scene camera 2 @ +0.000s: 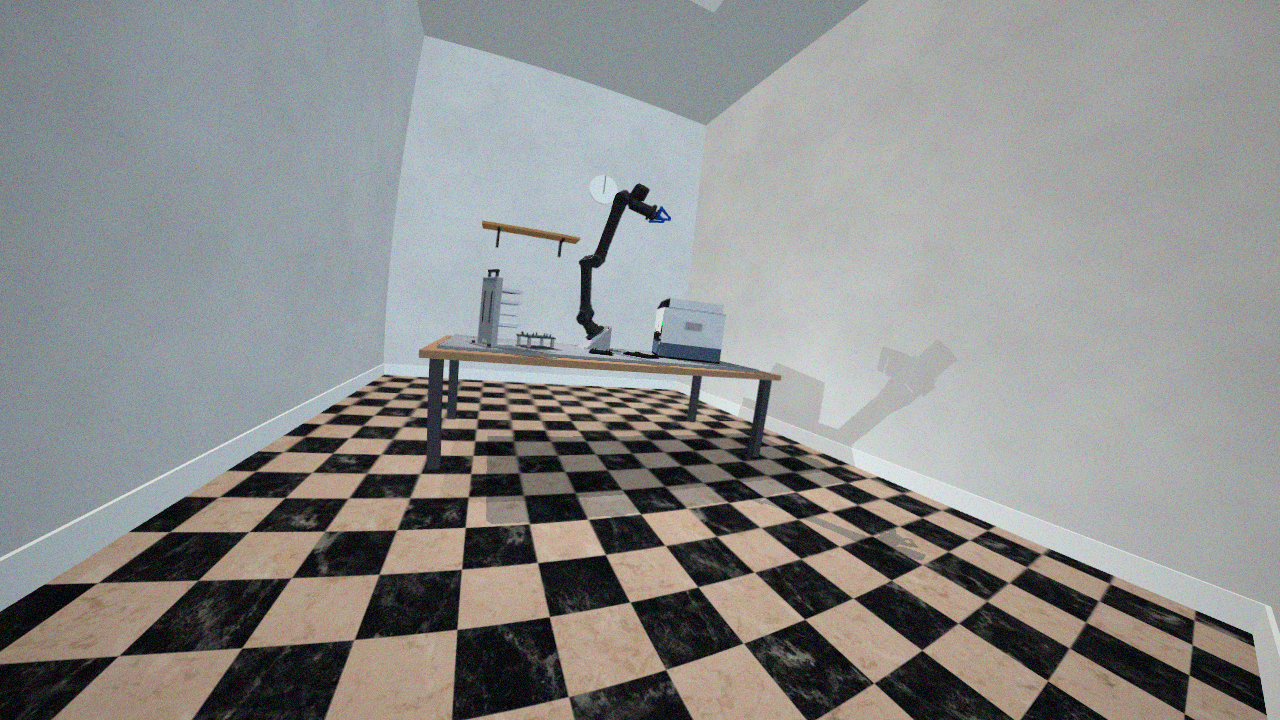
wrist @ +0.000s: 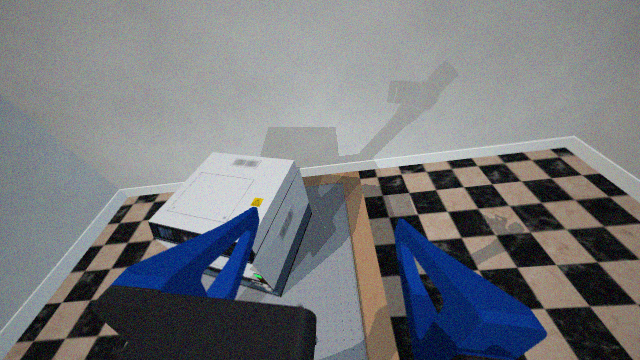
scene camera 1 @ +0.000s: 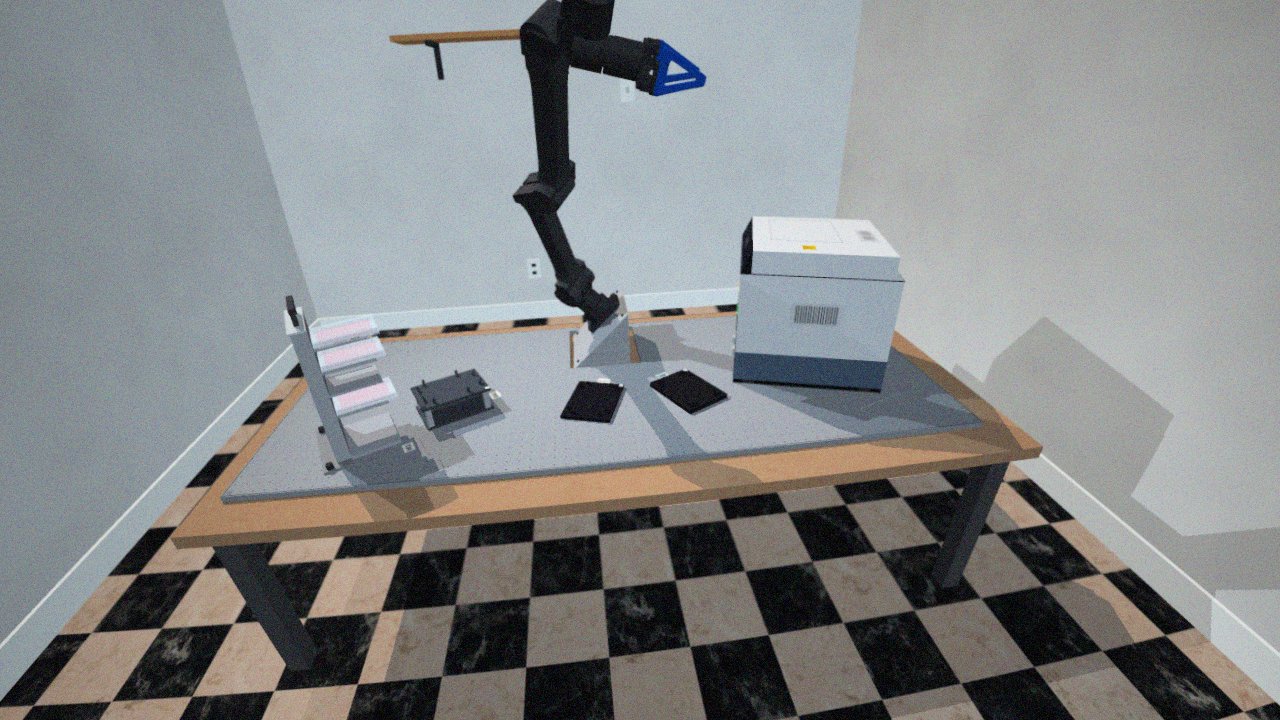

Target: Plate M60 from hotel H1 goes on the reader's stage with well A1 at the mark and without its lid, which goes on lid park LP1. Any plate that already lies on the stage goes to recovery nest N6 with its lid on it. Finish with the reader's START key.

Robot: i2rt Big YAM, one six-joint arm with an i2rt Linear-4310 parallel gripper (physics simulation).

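Places are measured from the arm's base along level axes (x ahead, y left, z up), in centimetres.
Pixels of known places: gripper, fingertip midpoint: [scene camera 2: 667, 220] [wrist: 326, 219] [scene camera 1: 701, 77]; arm's base at its link origin: [scene camera 2: 595, 333] [scene camera 1: 605, 314].
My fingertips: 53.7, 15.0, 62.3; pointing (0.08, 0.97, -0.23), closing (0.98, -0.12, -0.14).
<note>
For each thing: its middle in the pictures, then the offset to it from my fingertips, as dx, dy, dz. Level surfaces: height alone.
- white reader at the middle of its body: [scene camera 1: 806, 298] [wrist: 246, 219] [scene camera 2: 686, 330] -35.1, +38.8, -53.6
- hotel at the middle of its body: [scene camera 1: 336, 374] [scene camera 2: 497, 308] -12.4, -75.4, -53.8
- table with pinkish-topped plates, body centre: [scene camera 1: 343, 329] -14.3, -71.8, -44.4
- table at its surface level: dz -72.6
My gripper [scene camera 1: 703, 79] [scene camera 2: 668, 215] [wrist: 326, 219] is open and empty, high above the table and to the left of the white reader [scene camera 1: 816, 313] [scene camera 2: 690, 329] [wrist: 225, 190] in scene camera 1. The reader's stage is hidden; a green light [wrist: 257, 276] shows low on its front in the wrist view. A hotel [scene camera 1: 317, 385] [scene camera 2: 489, 309] stands at the left end of the table with pinkish-topped plates [scene camera 1: 346, 331] on several shelves. Labels such as H1 and M60 are too small to read. Two flat black pads [scene camera 1: 593, 401] [scene camera 1: 688, 391] lie mid-table; I cannot tell which is LP1 or N6.
A dark raised rack with pegs [scene camera 1: 454, 399] [scene camera 2: 535, 340] stands between the hotel and the pads. The arm's base [scene camera 1: 608, 342] is at the back middle of the table [scene camera 1: 572, 490]. A wooden wall shelf [scene camera 1: 456, 37] [scene camera 2: 529, 232] hangs behind the arm.
</note>
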